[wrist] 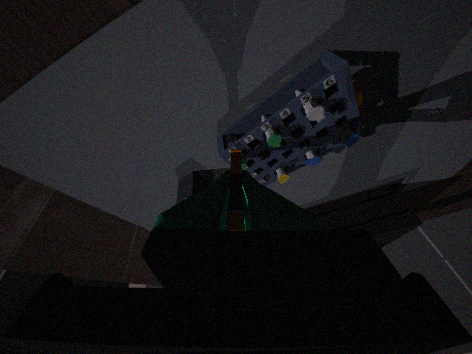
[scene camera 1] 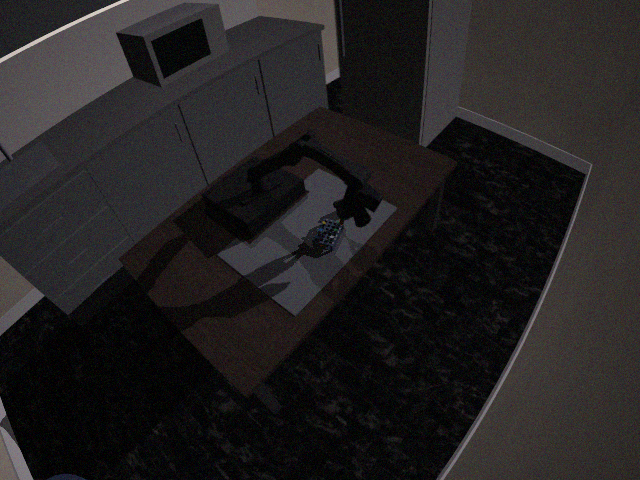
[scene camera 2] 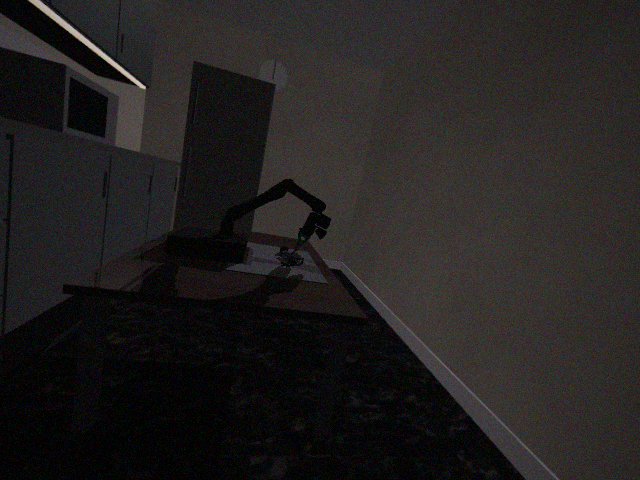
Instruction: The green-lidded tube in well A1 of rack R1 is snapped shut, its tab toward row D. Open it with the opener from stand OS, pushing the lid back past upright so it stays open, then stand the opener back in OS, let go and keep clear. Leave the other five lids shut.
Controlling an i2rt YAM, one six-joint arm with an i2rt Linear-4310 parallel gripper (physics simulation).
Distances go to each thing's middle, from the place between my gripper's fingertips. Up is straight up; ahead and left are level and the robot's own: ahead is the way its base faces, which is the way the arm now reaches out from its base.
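Position of my gripper relative to the lid opener (wrist: 235, 223): 1 cm below it and 1 cm past it.
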